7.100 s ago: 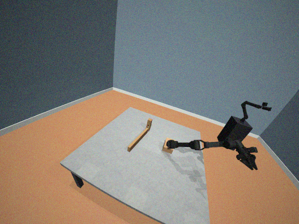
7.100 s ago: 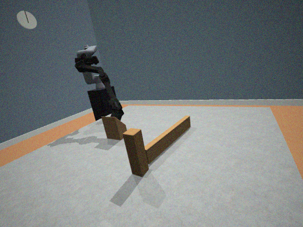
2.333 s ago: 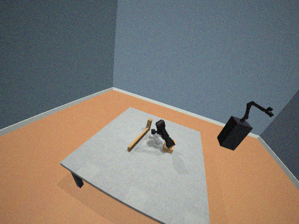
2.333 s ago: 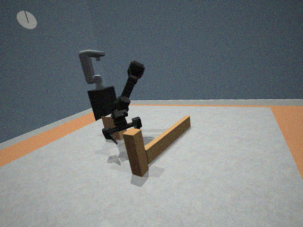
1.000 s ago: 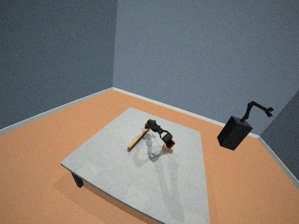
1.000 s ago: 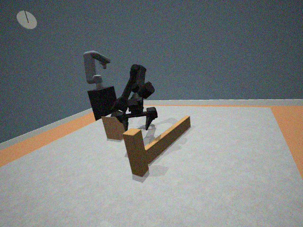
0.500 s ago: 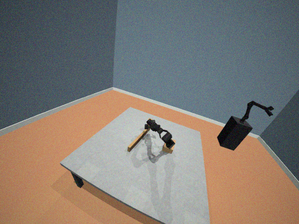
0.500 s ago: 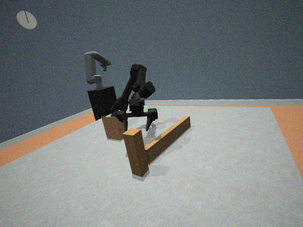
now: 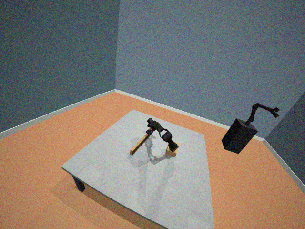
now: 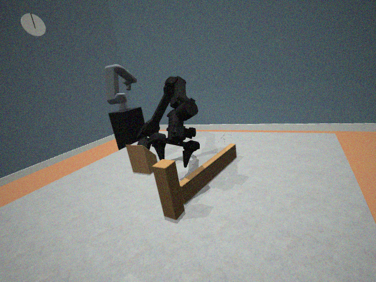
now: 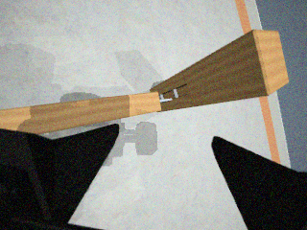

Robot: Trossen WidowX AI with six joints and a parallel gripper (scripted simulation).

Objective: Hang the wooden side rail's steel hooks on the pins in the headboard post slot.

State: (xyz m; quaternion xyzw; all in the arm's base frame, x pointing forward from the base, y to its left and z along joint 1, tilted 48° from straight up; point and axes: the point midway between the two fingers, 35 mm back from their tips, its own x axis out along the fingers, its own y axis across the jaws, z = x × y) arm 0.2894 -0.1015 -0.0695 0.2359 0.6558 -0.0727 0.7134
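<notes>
Right now the headboard post is 9 cm to the right of my gripper tip, 4 cm below it and 3 cm ahead of it.
</notes>
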